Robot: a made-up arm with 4 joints.
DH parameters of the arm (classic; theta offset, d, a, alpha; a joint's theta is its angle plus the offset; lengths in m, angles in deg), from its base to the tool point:
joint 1: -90 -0.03 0.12 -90
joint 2: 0 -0.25 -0.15 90
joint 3: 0 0.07 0.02 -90
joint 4: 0 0.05 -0.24 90
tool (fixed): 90 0.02 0 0
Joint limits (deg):
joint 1: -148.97..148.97
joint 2: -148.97..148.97
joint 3: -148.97..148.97
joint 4: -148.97..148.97
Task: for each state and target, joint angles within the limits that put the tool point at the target. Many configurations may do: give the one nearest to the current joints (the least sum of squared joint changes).
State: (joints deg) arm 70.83 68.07 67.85 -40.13
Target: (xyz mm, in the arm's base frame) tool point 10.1 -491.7 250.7
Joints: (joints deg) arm 60.51 96.26 63.23 2.26
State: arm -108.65 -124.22 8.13 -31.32
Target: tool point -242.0 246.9 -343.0
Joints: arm -101.13 -115.08 -1.25 -25.91
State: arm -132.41 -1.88 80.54 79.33
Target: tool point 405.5 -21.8 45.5
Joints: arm -148.76 -38.94 75.37 54.99
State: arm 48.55 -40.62 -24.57 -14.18
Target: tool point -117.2 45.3 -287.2
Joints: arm 15.29 -61.22 -28.54 -10.30
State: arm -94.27 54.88 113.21 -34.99
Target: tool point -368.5 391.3 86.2
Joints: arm -76.07 96.63 107.89 9.43
